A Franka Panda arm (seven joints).
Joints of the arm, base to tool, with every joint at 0 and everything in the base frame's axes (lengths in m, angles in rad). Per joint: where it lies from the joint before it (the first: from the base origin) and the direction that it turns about. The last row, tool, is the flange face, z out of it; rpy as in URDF.
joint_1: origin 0 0 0.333 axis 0 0 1
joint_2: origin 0 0 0 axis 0 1 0
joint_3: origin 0 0 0.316 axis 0 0 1
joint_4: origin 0.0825 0 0 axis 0 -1 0
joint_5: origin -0.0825 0 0.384 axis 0 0 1
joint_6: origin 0 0 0 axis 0 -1 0
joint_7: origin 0.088 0 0 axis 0 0 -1
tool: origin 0 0 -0.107 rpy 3.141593 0 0
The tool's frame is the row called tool.
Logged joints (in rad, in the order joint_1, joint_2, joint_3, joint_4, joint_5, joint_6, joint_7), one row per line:
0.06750 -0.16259 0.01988 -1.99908 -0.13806 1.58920 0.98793
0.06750 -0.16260 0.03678 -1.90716 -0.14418 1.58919 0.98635
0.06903 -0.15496 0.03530 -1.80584 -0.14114 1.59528 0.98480
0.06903 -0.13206 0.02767 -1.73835 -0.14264 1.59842 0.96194
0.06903 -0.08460 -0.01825 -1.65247 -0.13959 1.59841 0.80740
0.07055 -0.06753 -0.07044 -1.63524 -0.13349 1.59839 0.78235
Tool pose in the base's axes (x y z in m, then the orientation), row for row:
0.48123 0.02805 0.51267 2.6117 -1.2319 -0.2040
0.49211 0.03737 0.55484 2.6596 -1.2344 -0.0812
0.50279 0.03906 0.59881 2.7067 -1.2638 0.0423
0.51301 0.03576 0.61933 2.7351 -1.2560 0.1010
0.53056 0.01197 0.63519 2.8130 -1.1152 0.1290
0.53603 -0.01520 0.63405 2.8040 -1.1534 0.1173
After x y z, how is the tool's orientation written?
As a rotation vector, in radians.
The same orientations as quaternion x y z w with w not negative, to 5 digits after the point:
0.89533 -0.42231 -0.06993 0.12306
0.90180 -0.41855 -0.02753 0.10400
0.90332 -0.42177 0.01412 0.07697
0.90633 -0.41620 0.03347 0.06505
0.92729 -0.36762 0.04252 0.05640
0.92279 -0.37958 0.03860 0.05366

